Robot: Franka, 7 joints.
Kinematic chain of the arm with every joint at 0, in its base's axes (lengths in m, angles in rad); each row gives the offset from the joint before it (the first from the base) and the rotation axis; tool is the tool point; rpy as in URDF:
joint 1: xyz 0 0 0.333 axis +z
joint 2: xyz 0 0 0 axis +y
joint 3: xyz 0 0 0.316 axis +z
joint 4: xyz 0.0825 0 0 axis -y
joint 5: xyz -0.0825 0 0.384 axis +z
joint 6: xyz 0 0 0 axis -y
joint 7: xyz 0.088 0 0 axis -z
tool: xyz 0 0 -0.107 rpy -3.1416 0 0
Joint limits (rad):
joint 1: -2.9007..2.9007
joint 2: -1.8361..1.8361
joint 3: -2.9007..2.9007
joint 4: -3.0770..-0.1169
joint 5: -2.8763..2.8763
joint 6: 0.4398..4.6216
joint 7: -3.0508..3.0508
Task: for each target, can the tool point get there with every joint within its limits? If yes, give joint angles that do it. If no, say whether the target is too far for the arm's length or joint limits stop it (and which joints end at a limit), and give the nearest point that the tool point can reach.
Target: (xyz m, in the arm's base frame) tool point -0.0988 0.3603 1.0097
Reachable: yes | joints -0.4055 0.1383 2.2133 -1.2079 -0.7209 3.6288 0.9304
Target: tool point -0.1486 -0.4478 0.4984
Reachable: yes | joints -2.0259 0.0577 -0.1080 -1.9013 -2.1970 4.0121 1.7557
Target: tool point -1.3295 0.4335 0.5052
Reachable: no: too far | nearest point -0.8095 0.2640 0.4379 | short by 0.551 m
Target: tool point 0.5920 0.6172 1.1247
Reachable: no: too far | nearest point 0.4358 0.4543 0.9158 | short by 0.308 m
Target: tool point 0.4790 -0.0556 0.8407
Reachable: yes | joints -1.5122 0.4951 2.1700 -1.3386 -1.4960 1.2410 -2.2701
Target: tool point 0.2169 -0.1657 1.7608
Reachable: no: too far | nearest point 0.1280 -0.0978 1.1756 | short by 0.596 m
